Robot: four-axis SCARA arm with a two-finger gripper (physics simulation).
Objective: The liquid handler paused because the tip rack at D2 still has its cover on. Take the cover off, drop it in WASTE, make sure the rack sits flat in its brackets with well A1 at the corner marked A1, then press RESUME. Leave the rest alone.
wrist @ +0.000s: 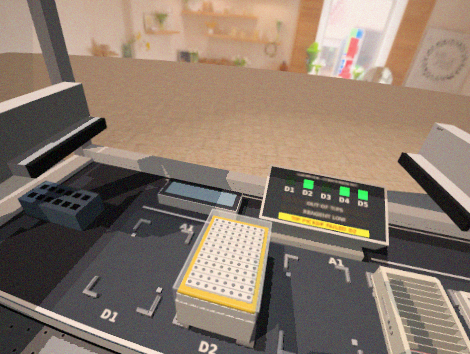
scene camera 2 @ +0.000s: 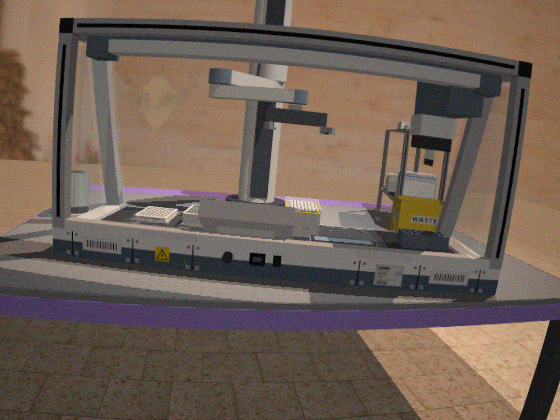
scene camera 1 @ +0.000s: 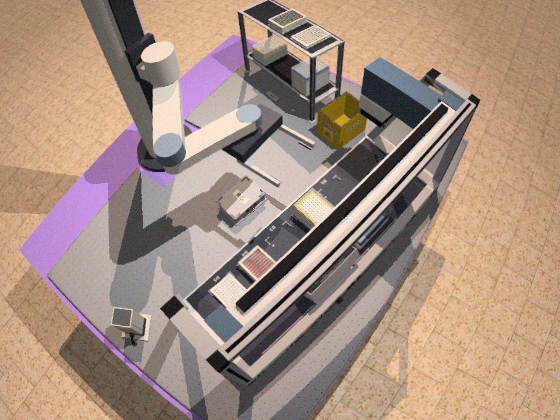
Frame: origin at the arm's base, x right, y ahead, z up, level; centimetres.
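Seen in the pictures: gripper, fingertip midpoint: (wrist: 253,121) (scene camera 2: 302,128) (scene camera 1: 297,164).
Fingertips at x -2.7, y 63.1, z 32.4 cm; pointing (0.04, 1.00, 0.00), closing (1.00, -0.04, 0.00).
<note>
Offsets run from my fingertips to a thing's top centre. "pt": to the spot under its first point.
The tip rack @(dx -0.2, dy +7.5, dz -18.3 cm) (scene camera 1: 314,206) (scene camera 2: 302,206) (wrist: 227,260) stands at D2, its white perforated top edged in yellow. A clear cover @(pt dx +4.6, dy +9.5, dz -18.7 cm) (wrist: 270,240) shows around its top in the wrist view. The rack hides D2's A1 mark; I cannot tell whether it sits fully flat. My gripper (scene camera 1: 295,165) (wrist: 253,121) is open and empty, high above the deck, its fingers far apart. The yellow WASTE bin @(dx -41.5, dy -6.6, dz -17.6 cm) (scene camera 1: 330,132) (scene camera 2: 404,215) stands beyond the D1 end. The display @(pt dx +14.5, dy +18.4, dz -19.5 cm) (wrist: 325,205) reads TIP PICKUP FAILED D2, with D2, D4 and D5 lit green. The RESUME button cannot be made out.
A rack with red rows @(dx +24.2, dy +3.0, dz -22.8 cm) (scene camera 1: 257,262) (wrist: 420,310) stands at D4, a white rack (scene camera 1: 229,290) (scene camera 2: 157,214) at D5. A grey box @(dx +6.7, dy -19.0, dz -25.5 cm) (scene camera 1: 241,197) lies before the deck. A gantry beam (scene camera 1: 345,203) spans above it. A blue block (wrist: 62,205) (scene camera 2: 422,240) sits near D1.
</note>
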